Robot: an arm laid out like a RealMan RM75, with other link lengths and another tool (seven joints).
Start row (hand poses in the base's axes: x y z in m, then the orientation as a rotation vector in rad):
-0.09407 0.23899 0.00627 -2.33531 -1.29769 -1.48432
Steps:
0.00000 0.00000 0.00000 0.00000 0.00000 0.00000
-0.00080 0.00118 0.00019 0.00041 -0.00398 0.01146
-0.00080 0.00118 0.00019 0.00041 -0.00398 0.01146
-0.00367 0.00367 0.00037 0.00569 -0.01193 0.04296
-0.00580 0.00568 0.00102 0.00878 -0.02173 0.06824
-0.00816 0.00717 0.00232 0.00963 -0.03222 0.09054
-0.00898 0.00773 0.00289 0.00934 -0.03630 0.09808
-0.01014 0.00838 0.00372 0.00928 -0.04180 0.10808
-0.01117 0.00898 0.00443 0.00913 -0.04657 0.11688
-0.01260 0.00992 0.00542 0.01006 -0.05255 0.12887
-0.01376 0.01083 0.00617 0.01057 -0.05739 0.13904
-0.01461 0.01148 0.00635 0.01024 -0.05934 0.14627
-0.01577 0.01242 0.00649 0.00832 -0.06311 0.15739
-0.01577 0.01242 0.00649 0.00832 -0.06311 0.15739
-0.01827 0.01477 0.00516 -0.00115 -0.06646 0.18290
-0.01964 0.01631 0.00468 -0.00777 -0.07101 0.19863
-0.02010 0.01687 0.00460 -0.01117 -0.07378 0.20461
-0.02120 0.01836 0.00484 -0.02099 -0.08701 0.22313
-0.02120 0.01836 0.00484 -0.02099 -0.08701 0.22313
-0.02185 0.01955 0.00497 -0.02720 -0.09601 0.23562
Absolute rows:
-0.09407 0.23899 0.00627 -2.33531 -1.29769 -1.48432
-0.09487 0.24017 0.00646 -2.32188 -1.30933 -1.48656
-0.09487 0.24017 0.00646 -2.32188 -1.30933 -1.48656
-0.09774 0.24266 0.00664 -2.28359 -1.33587 -1.48961
-0.09987 0.24467 0.00729 -2.25182 -1.35874 -1.49601
-0.10223 0.24616 0.00859 -2.22387 -1.38100 -1.50333
-0.10305 0.24672 0.00916 -2.21445 -1.38919 -1.50628
-0.10421 0.24737 0.00999 -2.20169 -1.39968 -1.51038
-0.10524 0.24797 0.01070 -2.19051 -1.40896 -1.51381
-0.10667 0.24891 0.01169 -2.17482 -1.42019 -1.51806
-0.10783 0.24982 0.01244 -2.16174 -1.42990 -1.52123
-0.10868 0.25047 0.01262 -2.15354 -1.43716 -1.52128
-0.10984 0.25141 0.01276 -2.14129 -1.44995 -1.52192
-0.10984 0.25141 0.01276 -2.14129 -1.44995 -1.52192
-0.11234 0.25376 0.01143 -2.11839 -1.48320 -1.51479
-0.11371 0.25530 0.01095 -2.10327 -1.50494 -1.51330
-0.11417 0.25586 0.01087 -2.09744 -1.51436 -1.51380
-0.11527 0.25735 0.01111 -2.07641 -1.54374 -1.52153
-0.11527 0.25735 0.01111 -2.07641 -1.54374 -1.52153
-0.11592 0.25854 0.01124 -2.06177 -1.56305 -1.52685

